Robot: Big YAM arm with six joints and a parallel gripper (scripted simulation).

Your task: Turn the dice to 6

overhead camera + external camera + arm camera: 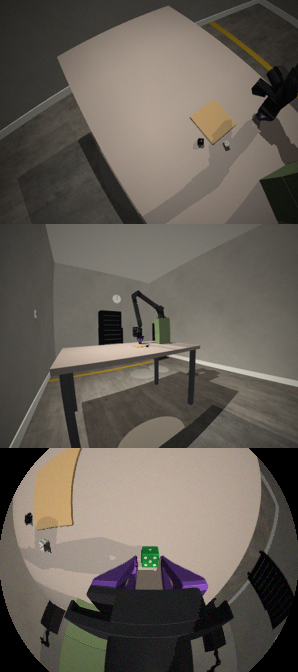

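Now: hand 1 cm short of the green die. Round my hand: black die 9 cm ahead, 28 cm to the left; tan mat 12 cm ahead, 18 cm to the left, 1 cm below; white die 2 cm ahead, 21 cm to the left.
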